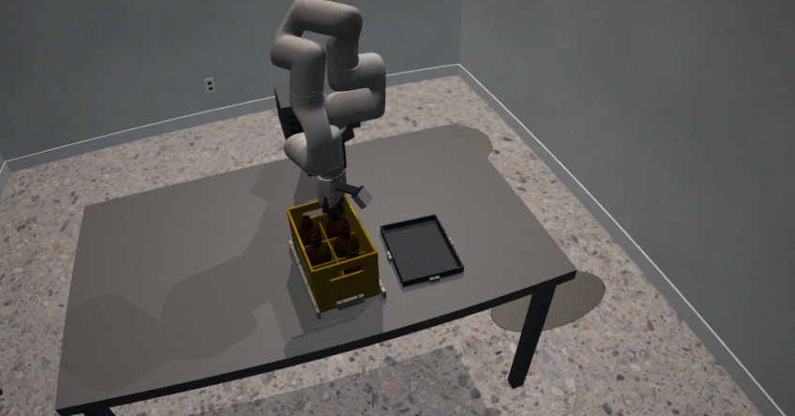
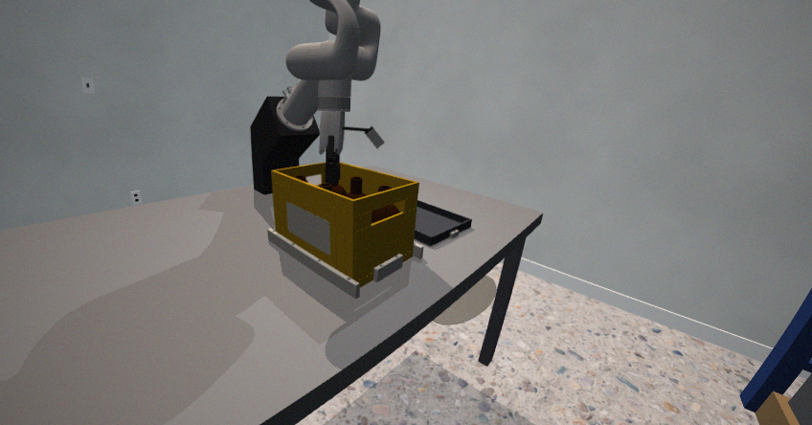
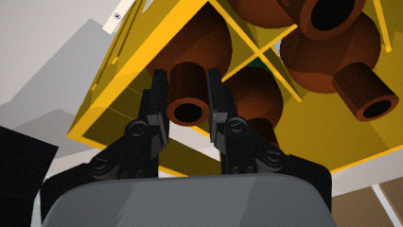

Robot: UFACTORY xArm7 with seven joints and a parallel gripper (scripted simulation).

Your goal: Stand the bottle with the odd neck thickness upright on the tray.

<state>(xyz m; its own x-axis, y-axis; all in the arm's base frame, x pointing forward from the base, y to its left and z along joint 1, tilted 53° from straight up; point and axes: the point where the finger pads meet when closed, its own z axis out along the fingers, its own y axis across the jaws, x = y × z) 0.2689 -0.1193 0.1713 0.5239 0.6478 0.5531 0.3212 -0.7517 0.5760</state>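
Now: the yellow crate 70 mm ahead of my hand, 60 mm to the right of it and 70 mm below it. The rest, counted from my hand: black tray: 160 mm ahead, 200 mm to the left, 150 mm below.
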